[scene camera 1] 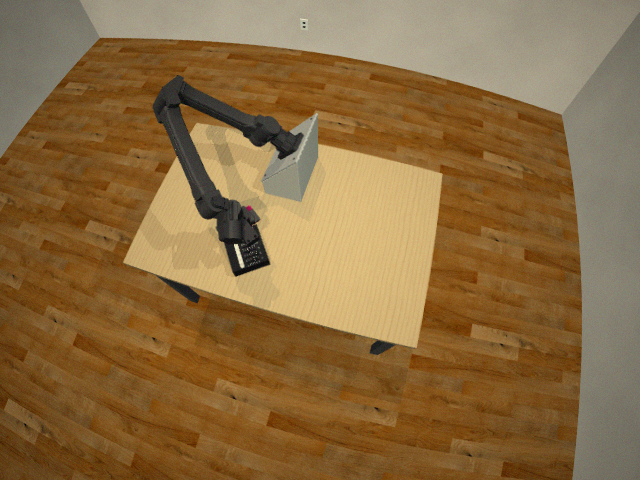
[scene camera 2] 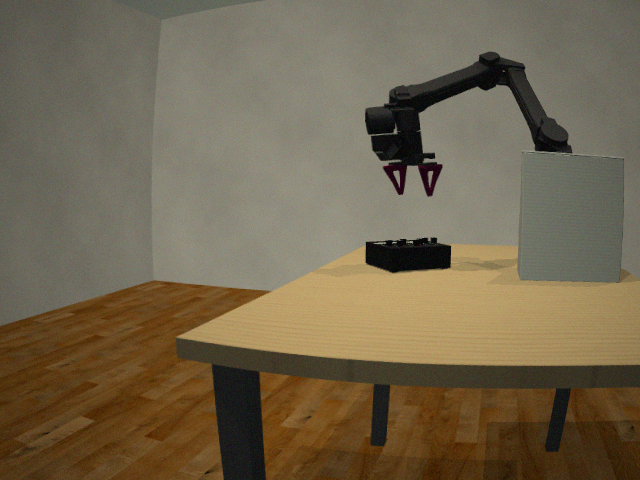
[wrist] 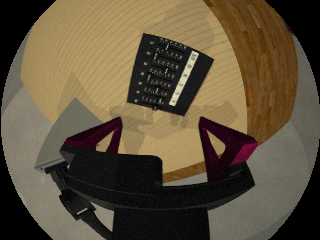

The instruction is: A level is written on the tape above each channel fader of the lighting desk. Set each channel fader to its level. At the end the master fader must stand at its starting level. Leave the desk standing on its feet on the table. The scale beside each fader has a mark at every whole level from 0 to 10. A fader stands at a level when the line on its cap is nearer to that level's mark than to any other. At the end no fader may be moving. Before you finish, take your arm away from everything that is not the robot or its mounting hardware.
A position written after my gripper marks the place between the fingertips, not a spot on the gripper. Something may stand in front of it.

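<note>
I can see my gripper (scene camera 2: pixel 415 195), and the wrist view shows my gripper (wrist: pixel 160 120) too.
</note>
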